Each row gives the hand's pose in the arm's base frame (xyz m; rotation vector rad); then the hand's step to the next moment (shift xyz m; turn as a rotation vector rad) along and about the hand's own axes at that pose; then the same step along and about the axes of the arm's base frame.
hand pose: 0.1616 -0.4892 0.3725 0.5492 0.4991 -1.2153
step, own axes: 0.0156 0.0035 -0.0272 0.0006 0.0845 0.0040
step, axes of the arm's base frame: 0.0058 0.0068 -0.0302 0.0815 0.0182 0.0134
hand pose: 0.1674 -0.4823 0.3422 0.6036 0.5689 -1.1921
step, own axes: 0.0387 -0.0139 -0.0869 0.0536 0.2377 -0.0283
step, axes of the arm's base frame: -0.0105 0.0310 -0.0904 0.2399 0.0440 -0.0264
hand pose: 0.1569 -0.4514 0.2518 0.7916 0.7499 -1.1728
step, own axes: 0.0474 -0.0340 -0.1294 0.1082 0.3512 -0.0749
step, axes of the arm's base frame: -0.0348 0.0796 -0.1122 0.3577 0.0787 -0.0807
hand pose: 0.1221 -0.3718 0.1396 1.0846 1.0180 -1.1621
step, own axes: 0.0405 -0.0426 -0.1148 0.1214 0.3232 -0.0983
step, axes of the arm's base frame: -0.0429 0.1025 -0.0656 0.3304 0.0974 -0.1011
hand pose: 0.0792 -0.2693 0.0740 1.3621 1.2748 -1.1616
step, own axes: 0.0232 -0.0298 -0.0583 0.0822 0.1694 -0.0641
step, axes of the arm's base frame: -0.0263 0.0625 -0.0151 0.1742 0.0661 -0.0695
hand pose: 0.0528 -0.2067 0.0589 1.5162 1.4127 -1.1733
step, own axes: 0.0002 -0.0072 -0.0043 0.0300 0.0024 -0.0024
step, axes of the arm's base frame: -0.0066 0.0050 0.0016 0.0019 0.0113 -0.0279
